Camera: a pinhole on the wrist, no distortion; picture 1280 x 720 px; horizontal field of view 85.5 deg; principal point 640.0 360.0 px. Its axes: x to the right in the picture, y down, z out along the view. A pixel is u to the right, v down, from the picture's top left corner.
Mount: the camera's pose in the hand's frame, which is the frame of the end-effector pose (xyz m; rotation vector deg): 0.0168 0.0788 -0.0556 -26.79 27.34 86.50
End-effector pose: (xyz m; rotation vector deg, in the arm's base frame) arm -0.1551 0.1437 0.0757 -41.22 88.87 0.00
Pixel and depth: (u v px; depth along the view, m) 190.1 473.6 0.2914
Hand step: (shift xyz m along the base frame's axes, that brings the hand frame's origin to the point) 0.2218 0.2056 -0.0507
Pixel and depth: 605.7 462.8 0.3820
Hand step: 0.1181 0.3525 -0.1212
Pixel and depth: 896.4 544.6 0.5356
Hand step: -0.0002 0.6033 -0.1580
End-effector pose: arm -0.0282 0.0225 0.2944 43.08 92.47 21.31
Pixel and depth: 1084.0 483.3 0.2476
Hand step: 0.1476 0.2317 0.2267
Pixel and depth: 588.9 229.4 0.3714
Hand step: 0.3222 0.2083 0.0478
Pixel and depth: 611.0 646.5 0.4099
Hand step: 0.3642 0.0709 0.2438
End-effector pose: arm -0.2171 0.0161 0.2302 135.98 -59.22 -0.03
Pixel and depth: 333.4 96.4 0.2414
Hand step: -0.0512 -0.2431 -0.0890
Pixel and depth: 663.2 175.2 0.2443
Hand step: -0.1217 -0.2490 0.0056
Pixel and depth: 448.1 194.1 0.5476
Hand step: -0.1726 -0.4807 -0.2506
